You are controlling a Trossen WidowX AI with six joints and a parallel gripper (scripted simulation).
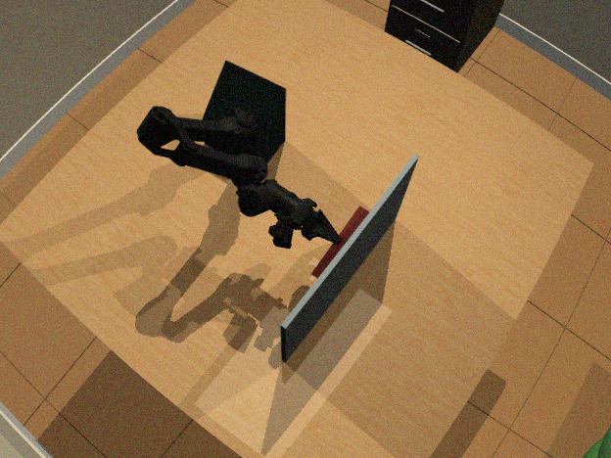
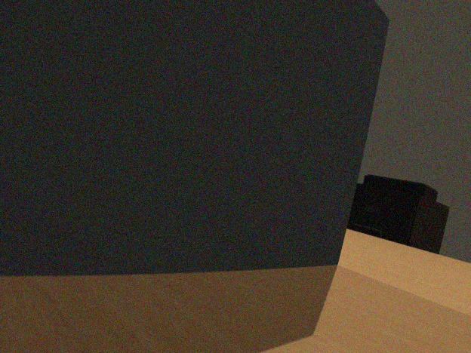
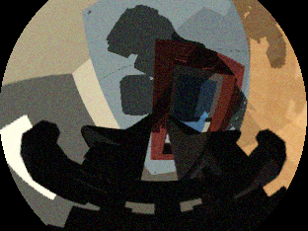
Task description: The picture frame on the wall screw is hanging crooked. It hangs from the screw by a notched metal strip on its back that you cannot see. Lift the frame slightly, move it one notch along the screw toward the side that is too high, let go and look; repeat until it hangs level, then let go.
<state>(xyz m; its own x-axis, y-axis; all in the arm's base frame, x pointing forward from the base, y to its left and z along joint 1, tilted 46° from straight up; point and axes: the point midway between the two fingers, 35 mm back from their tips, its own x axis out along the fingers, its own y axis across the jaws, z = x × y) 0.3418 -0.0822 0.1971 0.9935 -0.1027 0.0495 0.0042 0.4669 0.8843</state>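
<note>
Now: gripper tip 10 mm short of the red picture frame, 10 mm to the right of it and 50 mm above it. Round my gripper tip: grey wall panel: 20 mm ahead, 70 mm below.
</note>
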